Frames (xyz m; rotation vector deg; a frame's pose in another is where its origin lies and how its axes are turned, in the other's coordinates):
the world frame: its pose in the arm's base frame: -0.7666 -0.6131 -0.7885 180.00 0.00 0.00
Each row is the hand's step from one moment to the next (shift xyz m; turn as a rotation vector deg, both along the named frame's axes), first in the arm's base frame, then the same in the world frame.
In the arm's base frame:
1: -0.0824 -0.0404 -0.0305 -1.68 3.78 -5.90
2: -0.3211 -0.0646 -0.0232 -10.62 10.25 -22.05
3: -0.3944 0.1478 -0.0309 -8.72 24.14 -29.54
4: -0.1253 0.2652 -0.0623 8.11 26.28 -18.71
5: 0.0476 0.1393 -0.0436 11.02 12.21 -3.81
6: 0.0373 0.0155 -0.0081 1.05 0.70 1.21
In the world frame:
1: -0.0824 0.0404 0.0305 -1.68 -3.78 5.90
2: -0.3211 0.0646 0.0232 -10.62 -10.25 22.05
3: -0.3944 -0.1478 0.0309 -8.72 -24.14 29.54
4: -0.1253 -0.2652 0.0623 8.11 -26.28 18.71
5: 0.0476 -0.1393 0.0436 11.02 -12.21 3.81
6: 0.0373 -0.0155 0.0081 1.05 -0.70 -1.21

